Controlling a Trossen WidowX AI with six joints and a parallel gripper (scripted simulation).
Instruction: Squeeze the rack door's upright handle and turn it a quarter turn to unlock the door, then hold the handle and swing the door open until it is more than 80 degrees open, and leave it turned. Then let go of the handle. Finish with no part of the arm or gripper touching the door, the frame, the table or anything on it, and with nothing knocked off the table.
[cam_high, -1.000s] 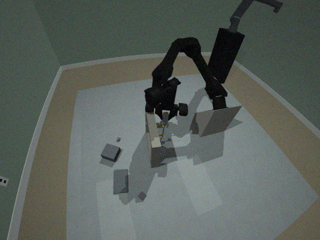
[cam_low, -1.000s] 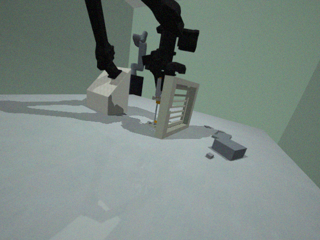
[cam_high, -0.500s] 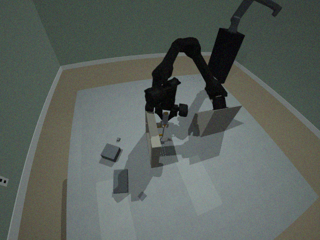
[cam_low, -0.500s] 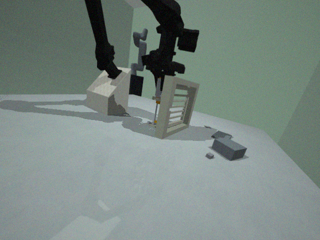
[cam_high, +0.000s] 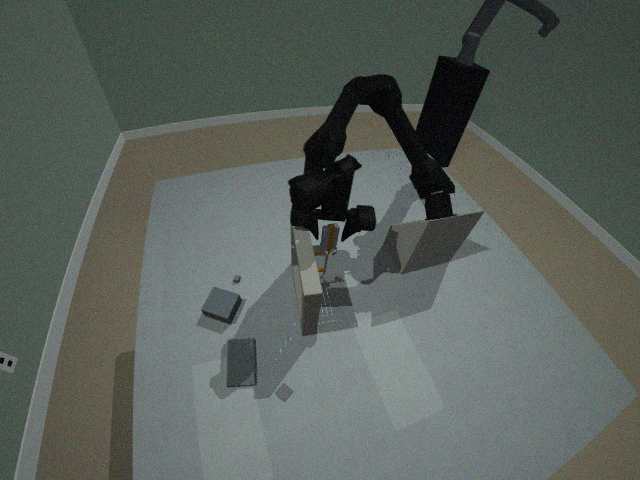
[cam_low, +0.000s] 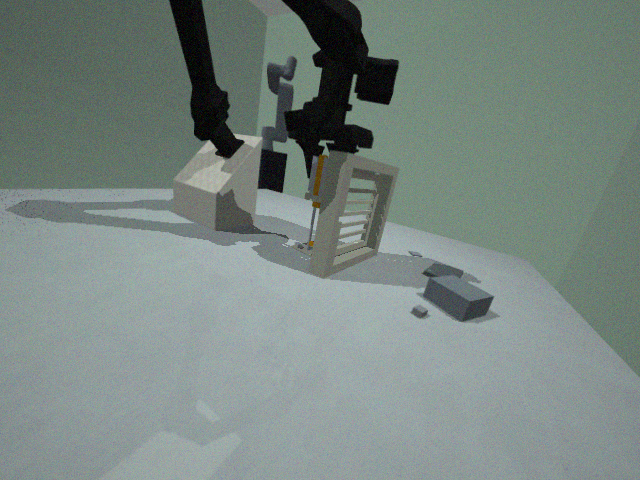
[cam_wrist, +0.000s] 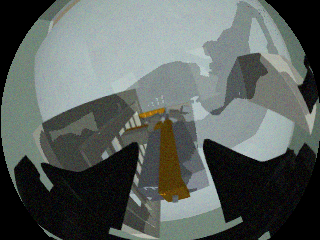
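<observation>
The upright handle is 10 mm to the left of my gripper tip and 30 mm below it. The rest, counted from my gripper tip: grey box: 300 mm ahead, 50 mm to the left, 140 mm below; flat grey slab: 260 mm ahead, 200 mm to the left, 160 mm below.
</observation>
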